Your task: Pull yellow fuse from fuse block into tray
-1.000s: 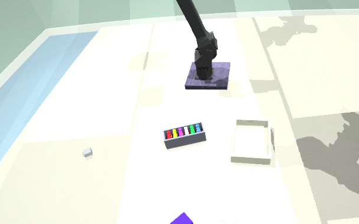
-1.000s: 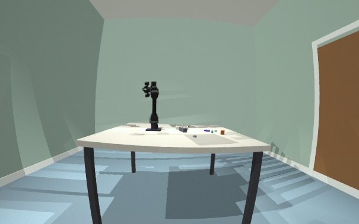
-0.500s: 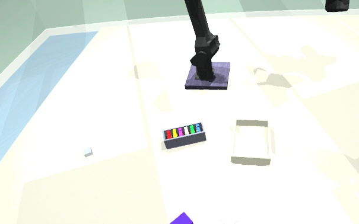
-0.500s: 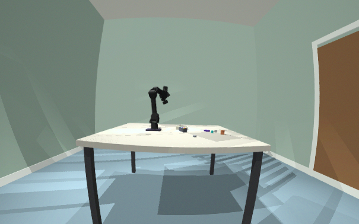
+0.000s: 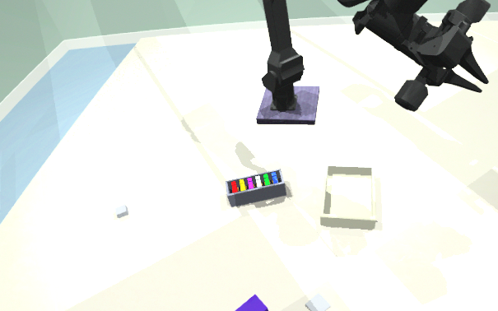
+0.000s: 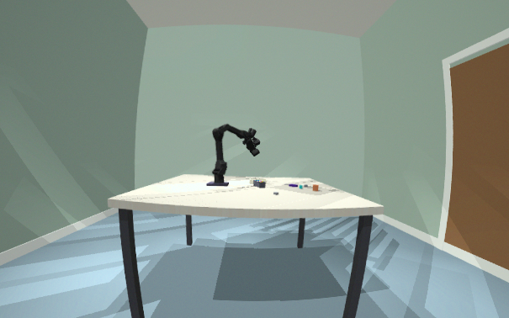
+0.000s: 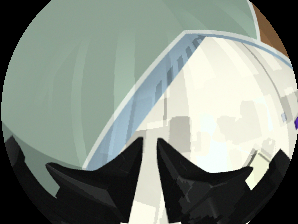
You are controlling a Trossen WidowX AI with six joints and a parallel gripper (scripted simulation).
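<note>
The yellow fuse is 4 cm ahead of my gripper tip, 42 cm to the right of it and 22 cm below it. From my gripper tip the other things lie so: tray (4 cm ahead, 20 cm to the right, 24 cm below).
</note>
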